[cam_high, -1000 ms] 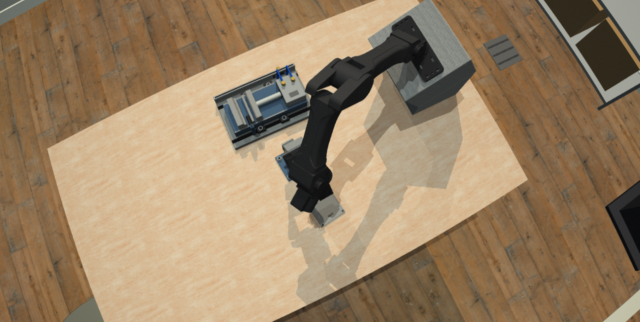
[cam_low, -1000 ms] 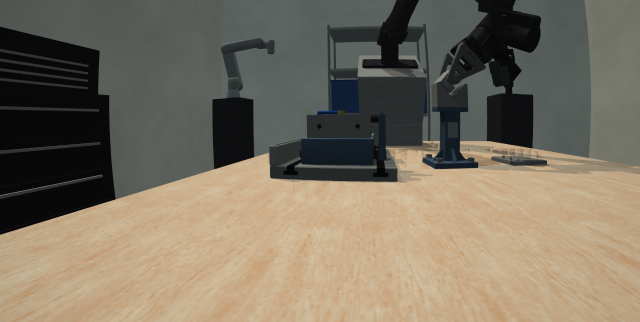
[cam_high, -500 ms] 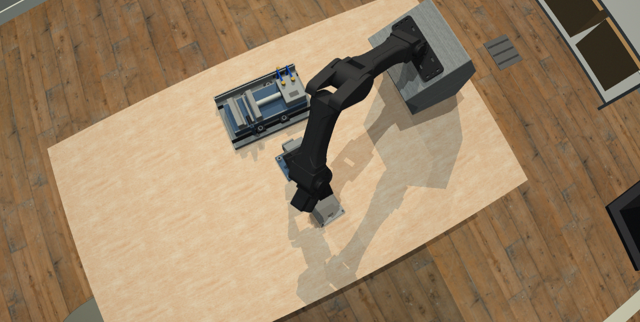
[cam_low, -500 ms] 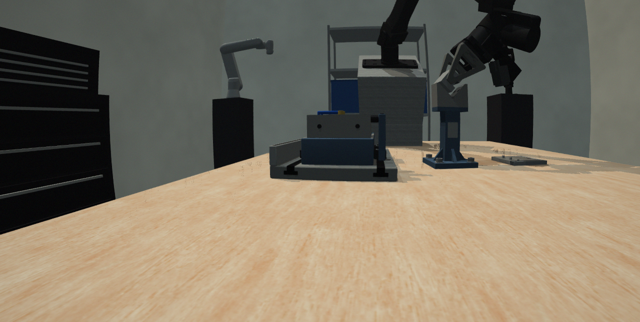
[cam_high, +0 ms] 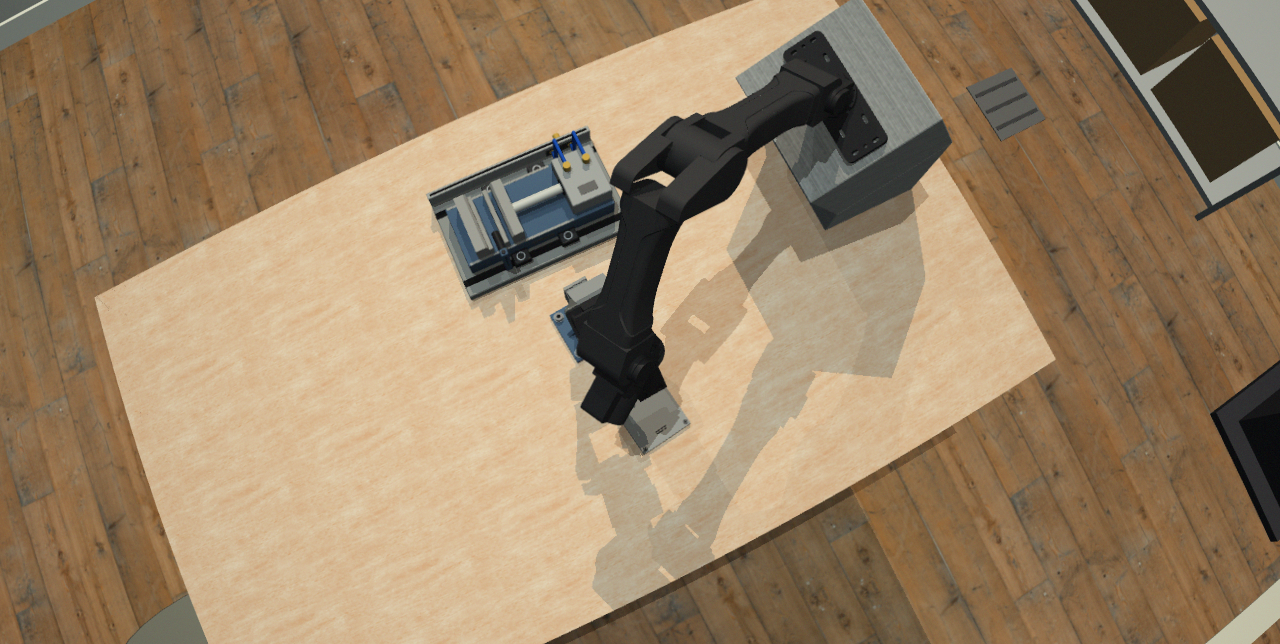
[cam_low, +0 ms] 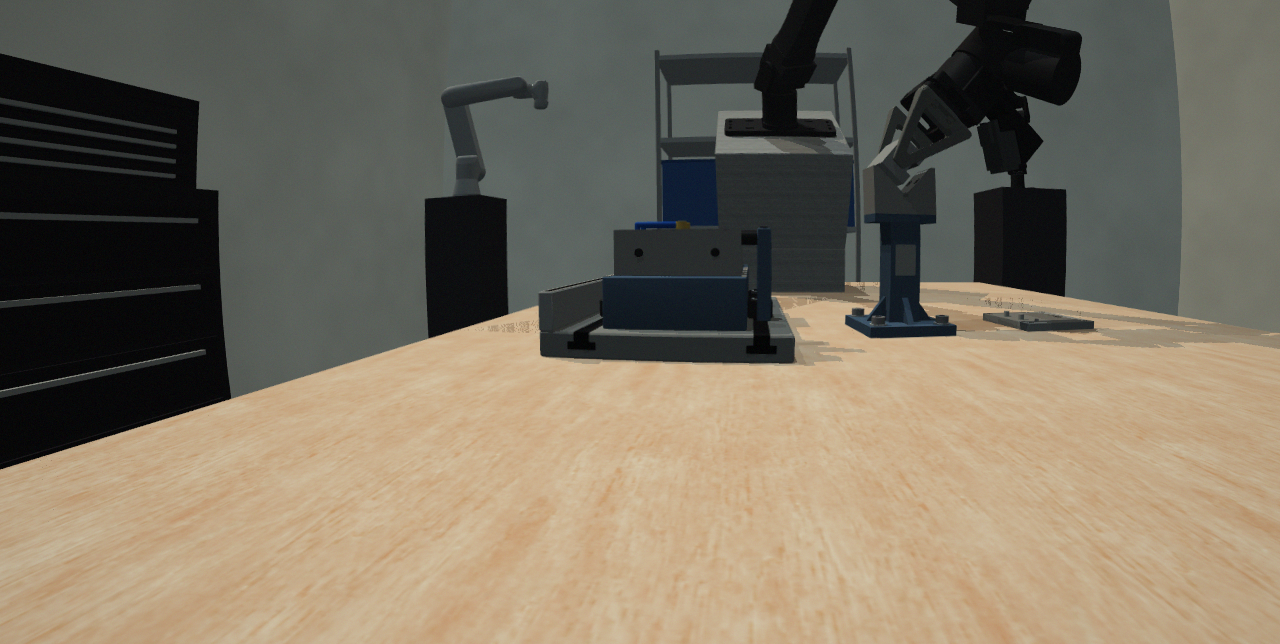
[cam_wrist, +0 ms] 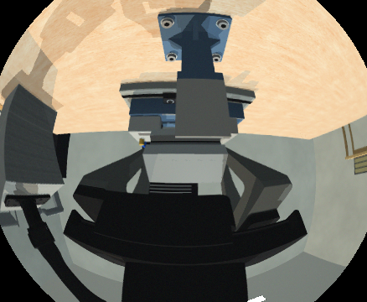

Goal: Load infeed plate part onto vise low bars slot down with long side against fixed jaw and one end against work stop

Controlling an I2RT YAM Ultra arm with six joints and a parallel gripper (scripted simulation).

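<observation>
Right now the part is 1 cm to the left of my hand and 1 cm below it. Also, from my hand: work stop rod: 9 cm ahead, 16 cm to the right, 8 cm below; then air cylinder: 8 cm behind, 21 cm to the right, 9 cm below; then vise: 2 cm ahead, 21 cm to the right, 13 cm below.
</observation>
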